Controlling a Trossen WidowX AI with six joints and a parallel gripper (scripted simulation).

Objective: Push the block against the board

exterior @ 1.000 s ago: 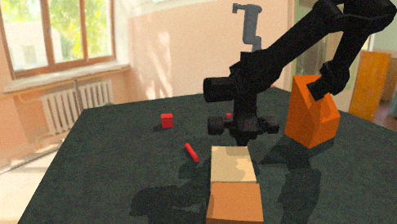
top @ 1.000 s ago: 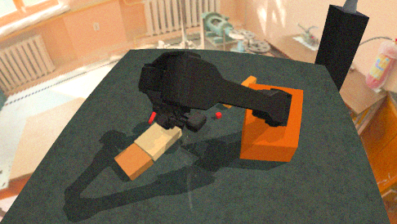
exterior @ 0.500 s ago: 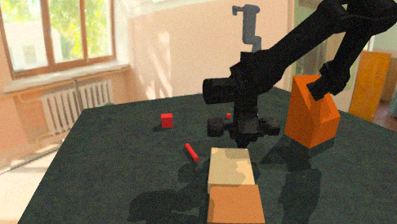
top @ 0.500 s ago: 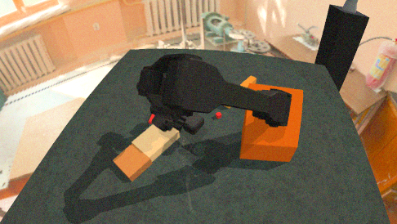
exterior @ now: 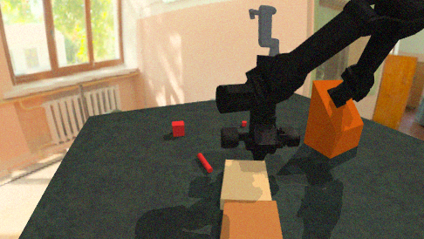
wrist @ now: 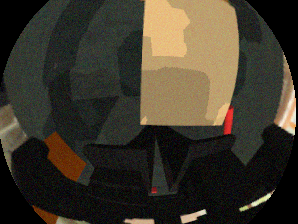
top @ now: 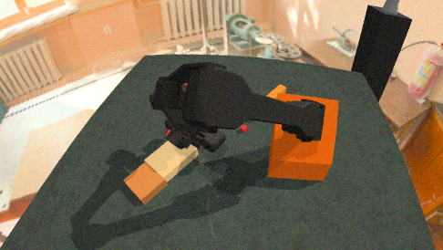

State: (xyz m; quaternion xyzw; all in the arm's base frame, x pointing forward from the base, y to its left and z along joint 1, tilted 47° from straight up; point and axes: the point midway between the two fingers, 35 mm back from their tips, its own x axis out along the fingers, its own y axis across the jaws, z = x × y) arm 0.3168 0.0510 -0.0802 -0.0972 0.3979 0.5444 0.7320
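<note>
Right now my gripper tip is 7 cm short of the board, 5 cm to the right of it and 1 cm below it. From my gripper tip the other things lie so: square block 13 cm ahead, 15 cm to the left, 1 cm above; red cube 11 cm ahead, 30 cm to the right, 2 cm above; red stick 11 cm ahead, 8 cm to the right.
</note>
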